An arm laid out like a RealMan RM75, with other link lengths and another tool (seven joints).
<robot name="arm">
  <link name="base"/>
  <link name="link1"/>
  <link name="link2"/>
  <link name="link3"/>
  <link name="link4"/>
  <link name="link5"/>
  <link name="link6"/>
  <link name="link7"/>
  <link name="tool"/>
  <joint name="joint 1" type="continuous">
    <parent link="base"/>
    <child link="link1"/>
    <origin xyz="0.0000 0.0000 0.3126" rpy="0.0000 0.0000 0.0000"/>
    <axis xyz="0 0 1"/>
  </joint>
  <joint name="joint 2" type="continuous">
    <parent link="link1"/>
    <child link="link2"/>
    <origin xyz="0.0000 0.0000 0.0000" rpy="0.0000 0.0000 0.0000"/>
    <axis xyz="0 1 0"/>
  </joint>
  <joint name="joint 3" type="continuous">
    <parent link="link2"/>
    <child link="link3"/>
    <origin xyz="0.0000 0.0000 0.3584" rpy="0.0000 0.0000 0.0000"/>
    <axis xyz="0 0 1"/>
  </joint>
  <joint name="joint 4" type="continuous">
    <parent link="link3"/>
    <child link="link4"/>
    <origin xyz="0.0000 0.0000 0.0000" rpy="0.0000 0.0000 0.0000"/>
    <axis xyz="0 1 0"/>
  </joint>
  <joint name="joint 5" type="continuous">
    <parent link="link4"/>
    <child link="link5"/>
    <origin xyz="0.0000 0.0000 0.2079" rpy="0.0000 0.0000 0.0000"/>
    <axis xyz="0 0 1"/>
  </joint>
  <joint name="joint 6" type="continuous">
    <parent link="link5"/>
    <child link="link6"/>
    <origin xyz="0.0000 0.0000 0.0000" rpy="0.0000 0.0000 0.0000"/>
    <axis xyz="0 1 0"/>
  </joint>
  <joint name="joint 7" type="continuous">
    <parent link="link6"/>
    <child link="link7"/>
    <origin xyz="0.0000 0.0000 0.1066" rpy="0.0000 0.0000 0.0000"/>
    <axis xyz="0 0 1"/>
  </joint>
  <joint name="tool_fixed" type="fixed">
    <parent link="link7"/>
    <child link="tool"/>
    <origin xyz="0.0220 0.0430 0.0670" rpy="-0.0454 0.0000 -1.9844"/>
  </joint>
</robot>
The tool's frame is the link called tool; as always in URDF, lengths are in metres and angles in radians. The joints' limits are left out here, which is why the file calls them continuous.
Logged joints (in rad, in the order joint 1, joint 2, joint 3, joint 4, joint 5, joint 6, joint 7), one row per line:
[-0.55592 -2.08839 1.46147 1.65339 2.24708 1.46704 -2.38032]
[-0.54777 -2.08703 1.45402 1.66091 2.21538 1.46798 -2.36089]
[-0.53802 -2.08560 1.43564 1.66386 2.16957 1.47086 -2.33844]
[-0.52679 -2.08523 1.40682 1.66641 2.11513 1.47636 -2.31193]
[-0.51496 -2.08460 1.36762 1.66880 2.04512 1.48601 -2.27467]
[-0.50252 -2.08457 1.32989 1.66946 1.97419 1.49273 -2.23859]
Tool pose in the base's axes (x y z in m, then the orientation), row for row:
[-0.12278 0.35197 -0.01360 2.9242 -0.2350 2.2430]
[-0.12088 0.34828 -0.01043 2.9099 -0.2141 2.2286]
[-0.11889 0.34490 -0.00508 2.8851 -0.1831 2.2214]
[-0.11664 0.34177 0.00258 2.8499 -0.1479 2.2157]
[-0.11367 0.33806 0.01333 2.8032 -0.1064 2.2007]
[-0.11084 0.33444 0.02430 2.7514 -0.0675 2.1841]
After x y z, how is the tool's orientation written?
As angles about the fixed x, y, z axes (roll, pitch, yaw), in radians.
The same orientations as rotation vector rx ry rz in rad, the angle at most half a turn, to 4 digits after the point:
[-1.3341 -2.6780 -0.4474]
[-1.3640 -2.6919 -0.4581]
[-1.3889 -2.7212 -0.4775]
[-1.4139 -2.7572 -0.5097]
[1.4006 2.6933 0.5355]
[1.3849 2.6253 0.5667]

